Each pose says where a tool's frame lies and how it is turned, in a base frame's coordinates. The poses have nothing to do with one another.
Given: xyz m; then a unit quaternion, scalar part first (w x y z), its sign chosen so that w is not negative.
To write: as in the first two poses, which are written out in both.
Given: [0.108, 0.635, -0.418, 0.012, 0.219, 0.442, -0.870]
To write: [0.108, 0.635, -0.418, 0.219, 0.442, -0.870, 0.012]
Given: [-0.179, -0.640, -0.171, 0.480, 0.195, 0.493, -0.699]
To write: [-0.179, -0.640, -0.171, 0.195, 0.493, -0.699, 0.480]
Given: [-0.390, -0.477, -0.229, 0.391, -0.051, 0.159, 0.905]
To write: [-0.390, -0.477, -0.229, -0.051, 0.159, 0.905, 0.391]
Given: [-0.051, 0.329, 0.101, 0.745, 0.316, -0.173, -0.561]
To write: [-0.051, 0.329, 0.101, 0.316, -0.173, -0.561, 0.745]
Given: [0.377, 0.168, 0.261, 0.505, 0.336, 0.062, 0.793]
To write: [0.377, 0.168, 0.261, 0.336, 0.062, 0.793, 0.505]
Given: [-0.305, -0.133, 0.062, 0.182, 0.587, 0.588, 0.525]
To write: [-0.305, -0.133, 0.062, 0.587, 0.588, 0.525, 0.182]
